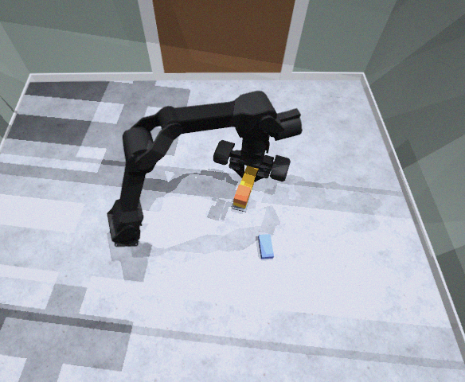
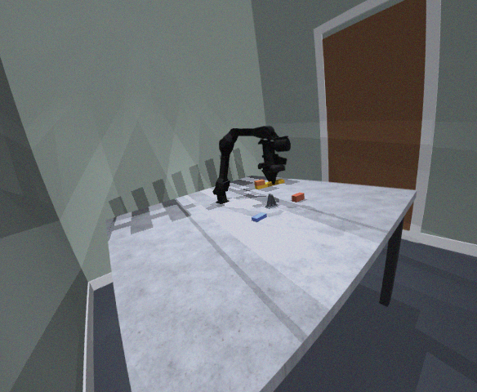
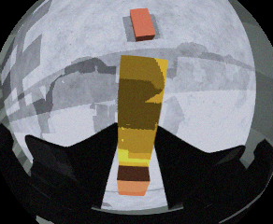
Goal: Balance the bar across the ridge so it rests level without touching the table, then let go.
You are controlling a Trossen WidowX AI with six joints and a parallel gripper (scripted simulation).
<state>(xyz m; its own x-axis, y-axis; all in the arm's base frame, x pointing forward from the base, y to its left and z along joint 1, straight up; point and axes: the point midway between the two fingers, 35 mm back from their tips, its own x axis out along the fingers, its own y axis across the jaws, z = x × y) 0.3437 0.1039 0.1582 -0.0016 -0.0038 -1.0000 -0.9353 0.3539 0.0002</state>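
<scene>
Now: gripper tip 5 cm short of the red-brown block, 14 cm to the right of it and 11 cm above it. Round my gripper tip: blue block: 5 cm ahead, 15 cm to the right, 12 cm below; then bar: 1 cm behind, 4 cm to the right, 1 cm above.
</scene>
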